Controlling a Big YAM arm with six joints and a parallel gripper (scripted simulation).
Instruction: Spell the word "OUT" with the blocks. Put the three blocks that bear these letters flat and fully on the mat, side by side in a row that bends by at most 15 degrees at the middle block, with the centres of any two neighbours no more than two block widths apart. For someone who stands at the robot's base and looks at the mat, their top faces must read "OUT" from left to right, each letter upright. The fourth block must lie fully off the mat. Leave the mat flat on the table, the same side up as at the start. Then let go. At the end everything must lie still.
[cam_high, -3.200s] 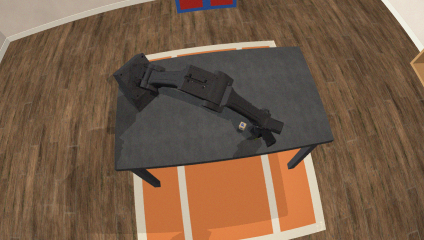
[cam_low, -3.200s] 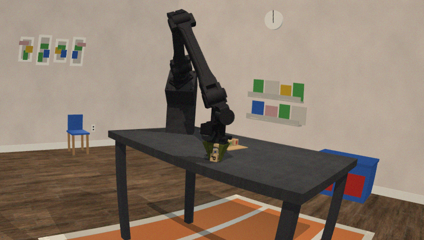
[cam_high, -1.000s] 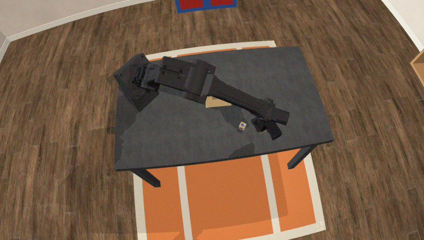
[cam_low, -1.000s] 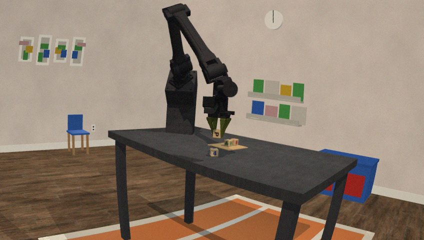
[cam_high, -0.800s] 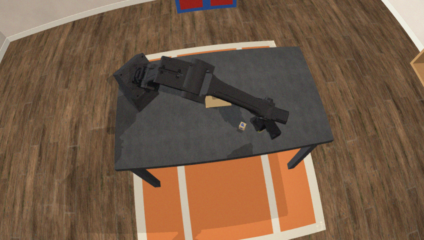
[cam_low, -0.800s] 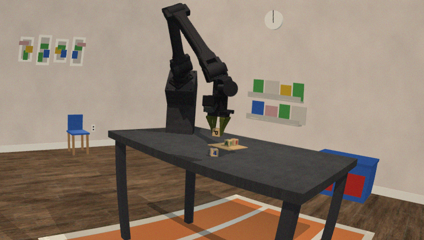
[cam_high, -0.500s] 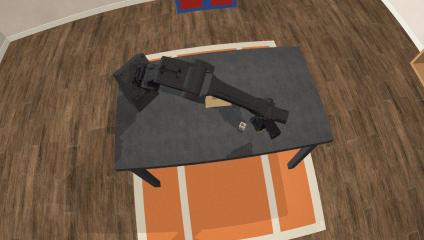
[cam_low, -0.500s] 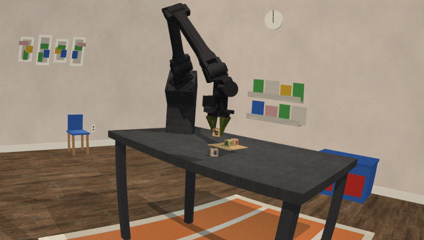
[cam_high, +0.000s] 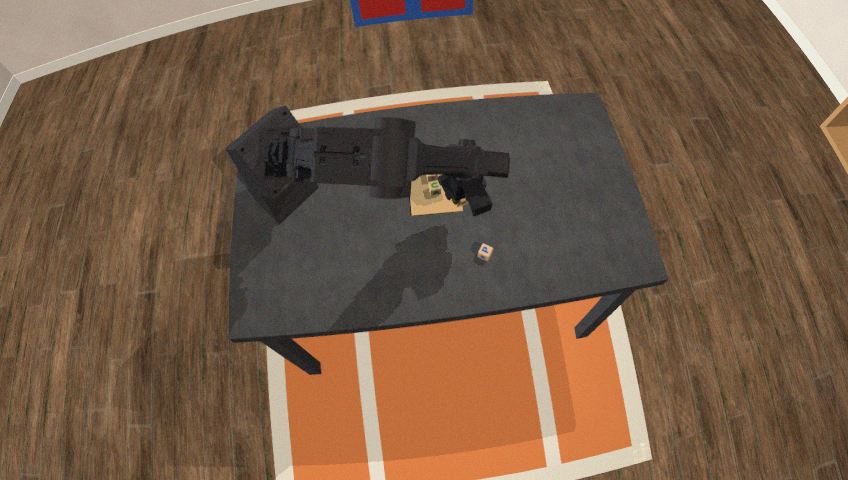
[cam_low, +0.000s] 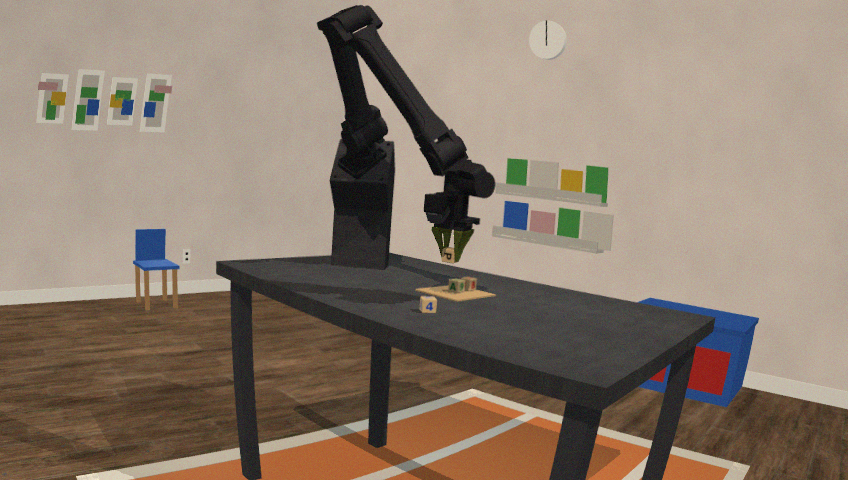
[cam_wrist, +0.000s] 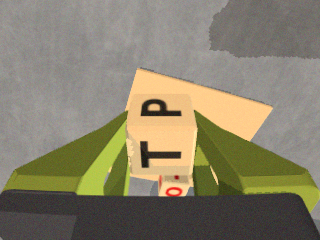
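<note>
Right now the green-lettered block is 10 cm to the left of my hand, 8 cm below it and 3 cm behind it. Round my hand: P block: 13 cm to the right, 9 cm below, 2 cm ahead; then T block: right at my hand; then tan mat: 10 cm to the left, 10 cm below, 3 cm behind.
</note>
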